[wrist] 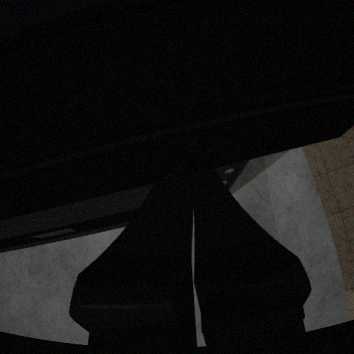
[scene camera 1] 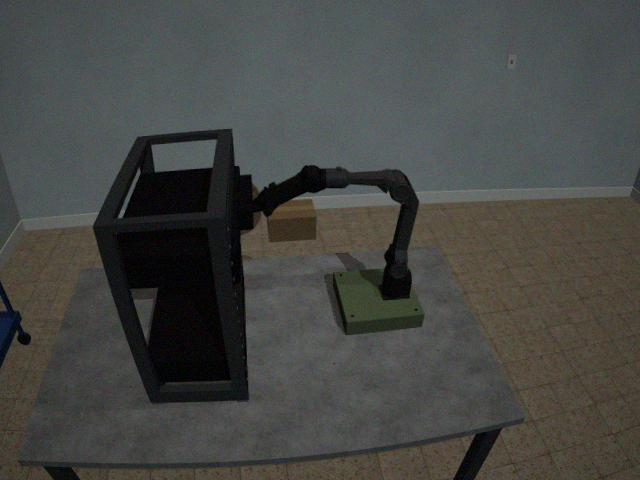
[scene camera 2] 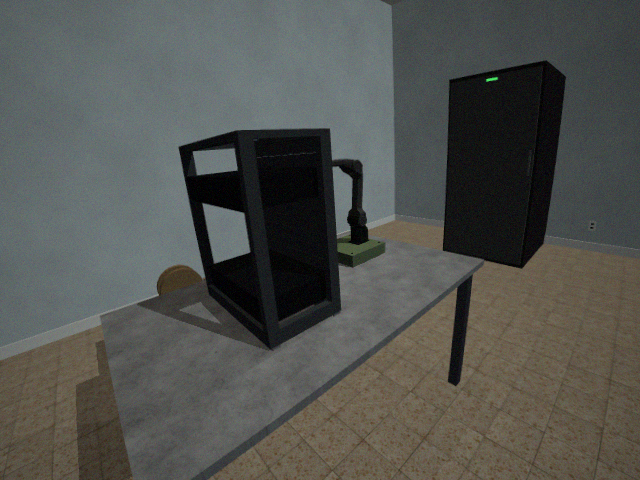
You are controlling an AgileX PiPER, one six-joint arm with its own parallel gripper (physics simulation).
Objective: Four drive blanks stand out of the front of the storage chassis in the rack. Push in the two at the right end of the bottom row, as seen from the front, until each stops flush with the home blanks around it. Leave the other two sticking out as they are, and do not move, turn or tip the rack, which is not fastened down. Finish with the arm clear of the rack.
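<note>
The dark grey rack (scene camera 1: 222,289) (scene camera 2: 258,242) stands upright on the table. The black storage chassis (scene camera 1: 170,191) (scene camera 2: 214,191) sits in its upper part. A black block-like part (scene camera 1: 244,198) stands out at the chassis front in the first scene view. The single drive blanks are too dark to tell apart, so how far each stands out cannot be seen. My gripper (scene camera 1: 255,207) (wrist: 188,164) is at this front, its fingers together with a thin slit between them, holding nothing visible. In the wrist view the tips merge into the black front; contact cannot be told. The rack hides the gripper in the second scene view.
The arm's green base (scene camera 1: 377,304) (scene camera 2: 361,251) stands on the grey table (scene camera 1: 361,392) (scene camera 2: 217,403). A black unit (scene camera 1: 191,330) (scene camera 2: 289,284) fills the rack's bottom. A cardboard box (scene camera 1: 292,222) and a round brown object (scene camera 2: 178,280) are beyond the table. A tall black cabinet (scene camera 2: 493,170) stands behind.
</note>
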